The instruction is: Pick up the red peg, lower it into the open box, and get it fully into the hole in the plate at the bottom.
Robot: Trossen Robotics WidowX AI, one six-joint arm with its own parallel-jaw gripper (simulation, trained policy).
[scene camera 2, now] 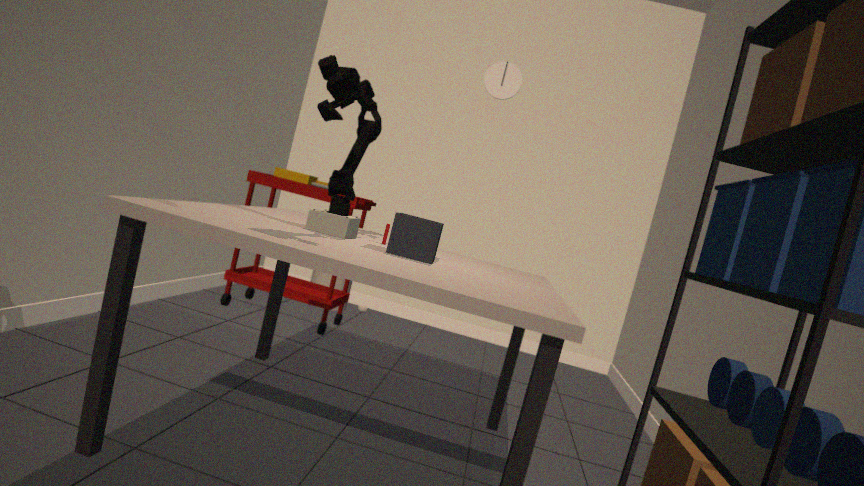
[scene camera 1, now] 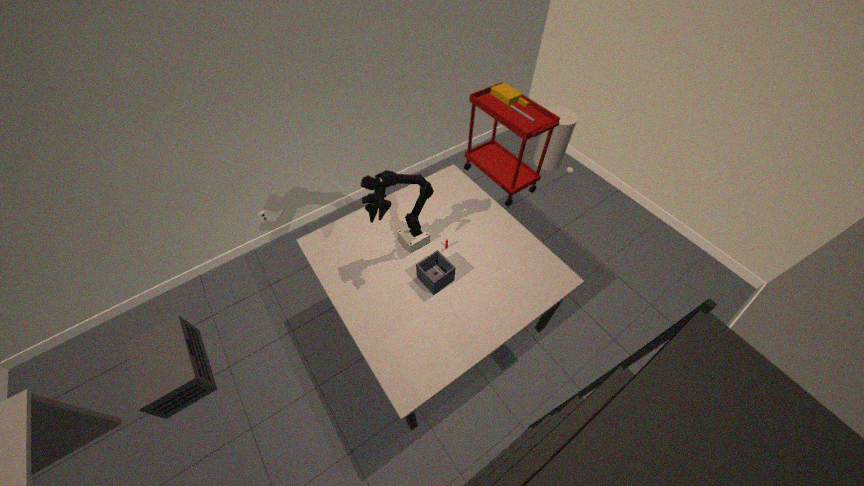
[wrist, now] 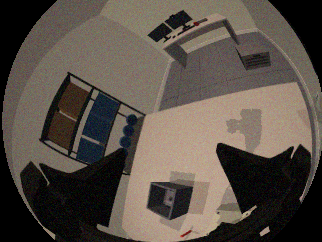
Scene:
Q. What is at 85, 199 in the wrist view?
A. My gripper.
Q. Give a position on a dark grey box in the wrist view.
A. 181, 198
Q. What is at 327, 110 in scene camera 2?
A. My gripper.

